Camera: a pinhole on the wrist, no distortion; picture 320 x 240 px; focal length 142.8 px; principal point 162.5 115.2 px. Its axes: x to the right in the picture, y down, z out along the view. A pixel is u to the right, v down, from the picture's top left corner.
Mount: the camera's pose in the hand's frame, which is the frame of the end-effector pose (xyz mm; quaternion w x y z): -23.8 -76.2 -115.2 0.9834 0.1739 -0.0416 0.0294
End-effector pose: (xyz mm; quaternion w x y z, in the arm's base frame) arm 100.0 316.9 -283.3 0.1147 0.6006 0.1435 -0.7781
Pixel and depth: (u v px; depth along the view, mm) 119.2 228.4 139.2
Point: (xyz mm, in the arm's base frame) 69.3 320.8 -188.8
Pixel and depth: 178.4 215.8 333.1
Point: -134.5 187.4 -192.7
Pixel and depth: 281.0 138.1 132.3
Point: 23.8 397.6 -340.8
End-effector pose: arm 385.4 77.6 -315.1 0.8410 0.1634 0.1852 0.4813
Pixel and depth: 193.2 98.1 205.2
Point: 548.7 -4.4 -328.6
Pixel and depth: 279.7 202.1 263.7
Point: 562.7 194.3 -162.3
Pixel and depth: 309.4 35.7 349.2
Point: 892.3 165.5 -372.5
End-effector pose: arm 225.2 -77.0 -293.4 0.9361 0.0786 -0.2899 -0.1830
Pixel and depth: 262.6 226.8 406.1
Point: 183.7 -87.5 163.9
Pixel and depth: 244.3 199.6 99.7
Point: 224.1 -134.2 -292.9
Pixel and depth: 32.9 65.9 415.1
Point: -313.0 -263.1 -446.2
